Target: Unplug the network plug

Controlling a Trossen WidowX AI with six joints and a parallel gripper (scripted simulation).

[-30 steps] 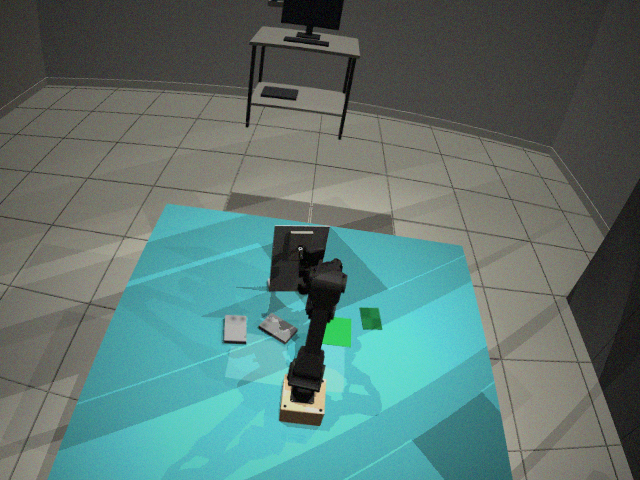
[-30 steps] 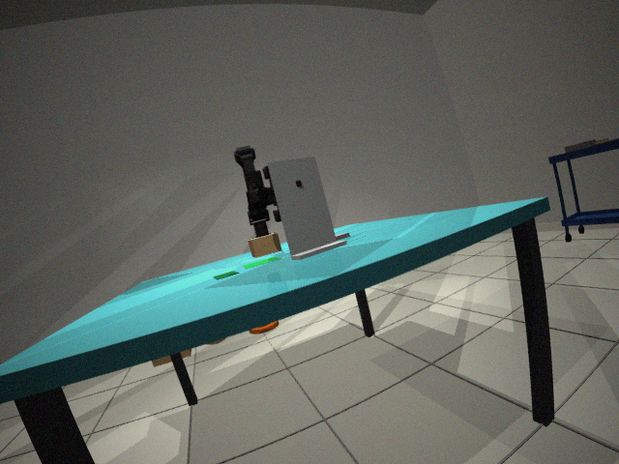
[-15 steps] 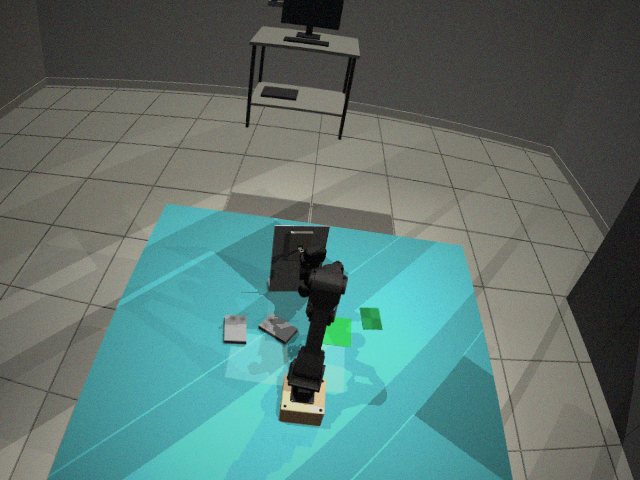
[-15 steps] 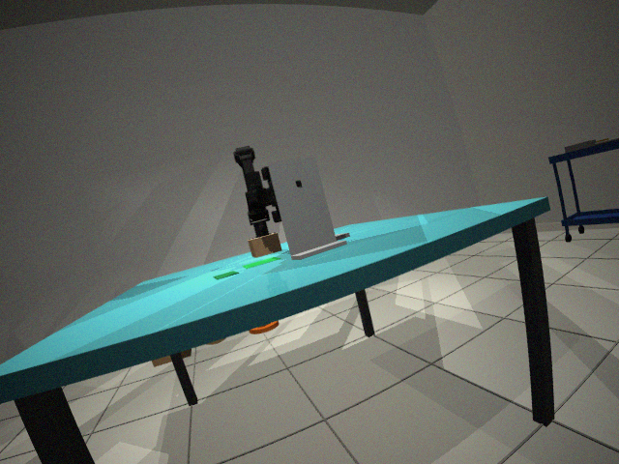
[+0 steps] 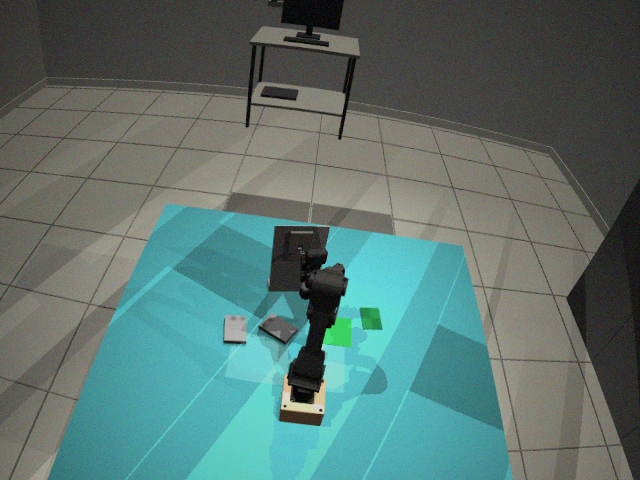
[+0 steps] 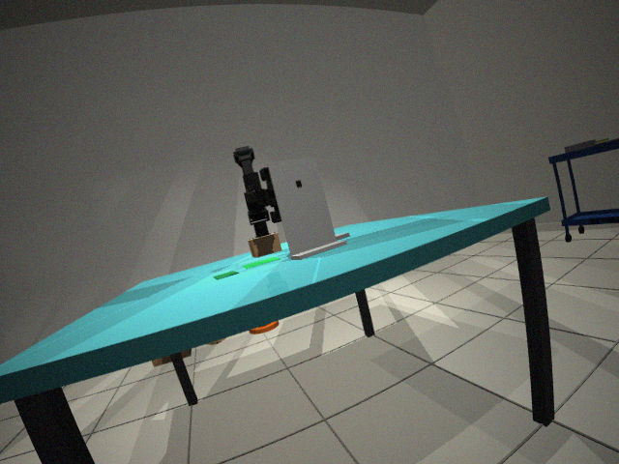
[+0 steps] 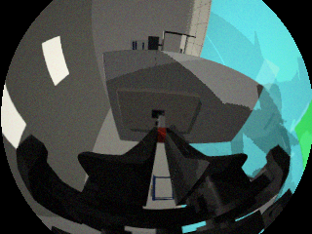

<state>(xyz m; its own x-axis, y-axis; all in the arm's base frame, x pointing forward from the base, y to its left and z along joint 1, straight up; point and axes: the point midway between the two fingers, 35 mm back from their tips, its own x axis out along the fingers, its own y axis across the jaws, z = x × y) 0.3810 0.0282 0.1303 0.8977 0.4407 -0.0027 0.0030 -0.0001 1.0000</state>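
Now: the bright green marked square 210 mm below my gripper tip, 130 mm to the right of it and 110 mm behind it. Also, from my gripper tip: grey upright panel (80 mm below, 50 mm ahead, 10 mm to the left).
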